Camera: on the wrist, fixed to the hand. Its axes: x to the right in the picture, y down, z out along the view.
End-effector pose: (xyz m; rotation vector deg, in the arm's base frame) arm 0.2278 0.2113 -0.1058 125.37 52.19 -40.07
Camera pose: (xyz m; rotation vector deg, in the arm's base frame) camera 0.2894 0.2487 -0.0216 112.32 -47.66 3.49
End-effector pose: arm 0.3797 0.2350 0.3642 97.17 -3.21 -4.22
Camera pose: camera 0.3840 0.3219 0.4328 64.65 -78.27 55.57
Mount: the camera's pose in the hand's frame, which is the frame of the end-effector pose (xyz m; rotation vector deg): -0.0038 0.0571 -0.0949 -7.33 -5.72 89.55
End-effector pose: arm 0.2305 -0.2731 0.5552 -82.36 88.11 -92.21
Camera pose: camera 0.1295 -0.2453 0.5192 -2.20 105.88 -25.31
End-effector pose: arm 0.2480 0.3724 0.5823 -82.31 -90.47 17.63
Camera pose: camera 0.3558 0.3478 0.5891 -143.92 -11.58 66.38
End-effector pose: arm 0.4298 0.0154 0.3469 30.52 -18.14 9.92
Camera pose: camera 0.4362 0.1132 0.2952 3.27 -45.03 93.17
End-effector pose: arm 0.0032 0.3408 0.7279 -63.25 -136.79 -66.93
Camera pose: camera 0.0390 0.2886 0.8189 -131.65 -44.72 -33.52
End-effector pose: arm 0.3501 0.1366 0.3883 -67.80 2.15 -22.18
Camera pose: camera 0.3405 0.0712 0.2993 -56.07 48.57 60.58
